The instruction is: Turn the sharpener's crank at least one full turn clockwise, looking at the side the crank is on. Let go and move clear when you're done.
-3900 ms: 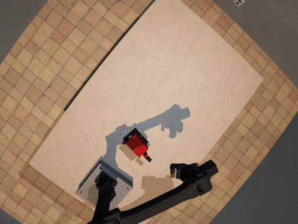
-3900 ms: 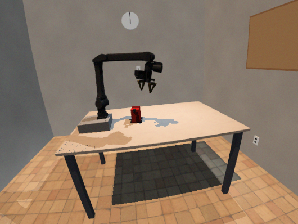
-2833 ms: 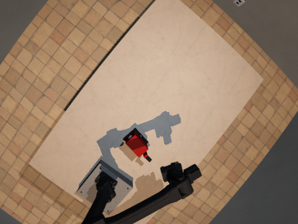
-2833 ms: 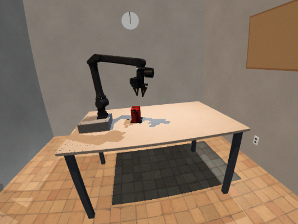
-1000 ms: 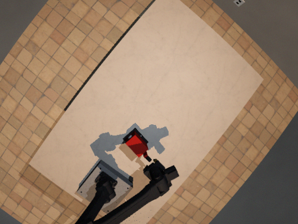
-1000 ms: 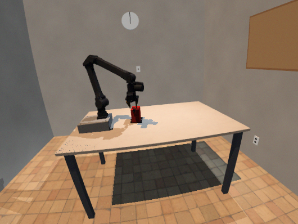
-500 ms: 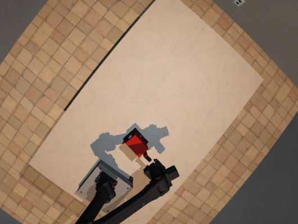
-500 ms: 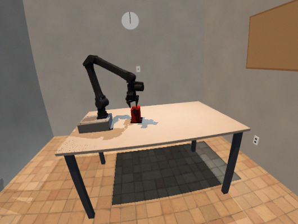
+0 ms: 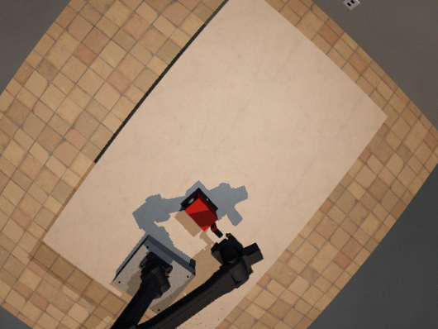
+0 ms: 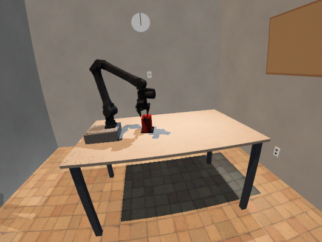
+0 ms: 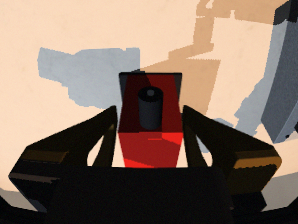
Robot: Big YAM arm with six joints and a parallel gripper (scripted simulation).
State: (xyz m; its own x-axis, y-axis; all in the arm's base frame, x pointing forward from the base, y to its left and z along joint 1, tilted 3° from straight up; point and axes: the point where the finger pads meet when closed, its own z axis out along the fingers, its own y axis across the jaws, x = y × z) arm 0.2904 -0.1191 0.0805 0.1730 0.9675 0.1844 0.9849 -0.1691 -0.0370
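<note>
The dark handle knob lies 20 mm to the left of my hand and 30 mm below it.
</note>
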